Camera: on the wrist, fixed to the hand. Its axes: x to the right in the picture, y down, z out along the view.
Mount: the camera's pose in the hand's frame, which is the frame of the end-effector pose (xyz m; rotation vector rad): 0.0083 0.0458 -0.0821 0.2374 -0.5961 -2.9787
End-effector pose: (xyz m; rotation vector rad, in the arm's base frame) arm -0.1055 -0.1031 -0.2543 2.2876 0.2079 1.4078
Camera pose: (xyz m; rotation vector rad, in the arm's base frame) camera -0.1783 -0.1171 -0.1958 0.2032 1.9912 -0.8874
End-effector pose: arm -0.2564 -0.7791 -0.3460 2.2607 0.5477 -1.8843
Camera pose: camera -0.1629 -0.7919 -0.3430 0.5937 -1.5574 0.6023
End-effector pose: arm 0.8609 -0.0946 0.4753 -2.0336 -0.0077 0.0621
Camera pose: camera 0.8721 -0.1882 0.4706 0.0262 -2.7276 -1.0126
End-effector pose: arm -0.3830 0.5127 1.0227 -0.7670 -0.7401 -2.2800
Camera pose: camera -0.3836 0.4254 0.9868 -0.2414 0.8892 0.5509
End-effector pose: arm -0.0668 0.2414 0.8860 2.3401 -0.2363 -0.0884
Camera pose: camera -0.0542 0.2656 0.9763 -0.4627 -2.4000 1.6169
